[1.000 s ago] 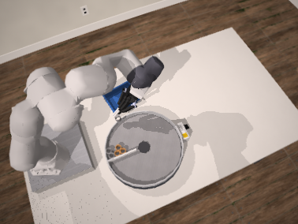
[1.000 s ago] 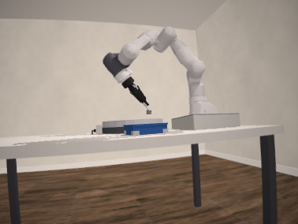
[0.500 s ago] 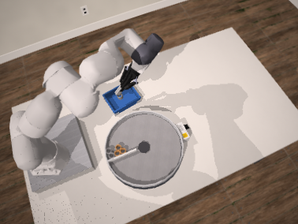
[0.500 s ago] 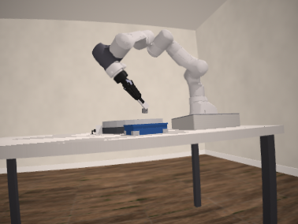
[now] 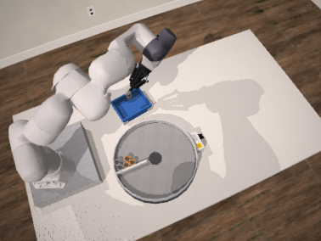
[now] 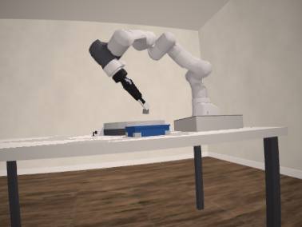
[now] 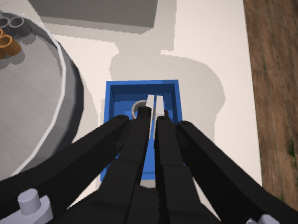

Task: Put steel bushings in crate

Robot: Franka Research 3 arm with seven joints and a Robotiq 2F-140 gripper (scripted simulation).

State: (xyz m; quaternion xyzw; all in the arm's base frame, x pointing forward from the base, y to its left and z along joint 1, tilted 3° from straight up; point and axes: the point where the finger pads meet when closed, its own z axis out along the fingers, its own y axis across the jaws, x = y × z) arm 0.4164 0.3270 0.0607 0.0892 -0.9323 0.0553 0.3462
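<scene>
Now: the crate 14 cm below my hand, 2 cm to the right of it and 1 cm behind it. From my hand the other things lie so: round grey turning table (37 cm to the right, 11 cm below, 5 cm ahead).
</scene>
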